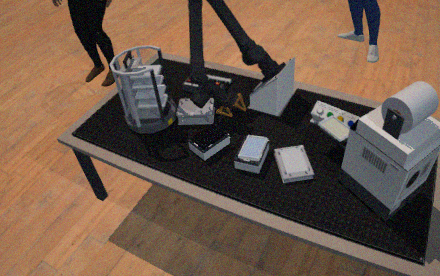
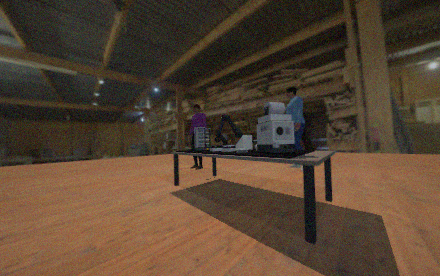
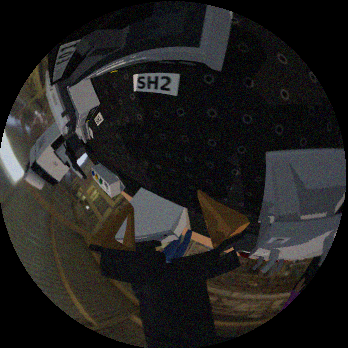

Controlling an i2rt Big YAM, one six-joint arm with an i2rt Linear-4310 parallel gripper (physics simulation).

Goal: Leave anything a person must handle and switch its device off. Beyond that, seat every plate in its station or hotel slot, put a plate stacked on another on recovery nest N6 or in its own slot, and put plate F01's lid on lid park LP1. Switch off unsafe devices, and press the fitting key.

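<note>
My gripper is open and empty, its orange fingers wide apart, over the mat between the grey cradle and the grey wedge-shaped block. A dark plate is on a low station near the front. A light-blue plate lies on the station right of it. A flat white unit stands further right. A pale yellowish plate lies by the button box. The hotel stands at the left. Plate labels and lamp states are unreadable.
A large white machine with a roll stands at the right. A device with red keys is behind the arm. An SH2 label is on the mat. Two people, in purple and blue, stand behind the table.
</note>
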